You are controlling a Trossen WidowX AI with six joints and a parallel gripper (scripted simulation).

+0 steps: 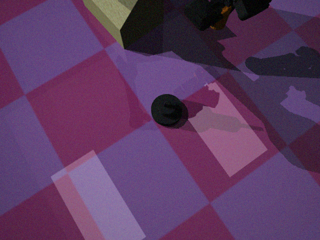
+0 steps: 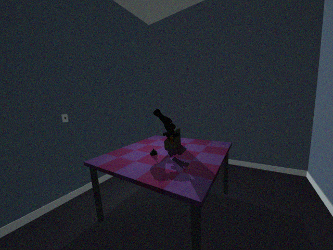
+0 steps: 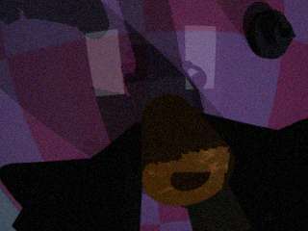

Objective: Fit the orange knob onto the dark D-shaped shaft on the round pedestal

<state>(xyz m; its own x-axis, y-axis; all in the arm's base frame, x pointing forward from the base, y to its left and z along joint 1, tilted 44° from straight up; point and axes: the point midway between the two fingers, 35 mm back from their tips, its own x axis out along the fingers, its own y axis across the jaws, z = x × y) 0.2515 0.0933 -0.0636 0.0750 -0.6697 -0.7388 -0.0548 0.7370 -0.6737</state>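
Right now my gripper tip is 200 mm to the left of the dark round pedestal, 110 mm above it and 80 mm short of it. Round my gripper tip: orange knob: 20 mm above.
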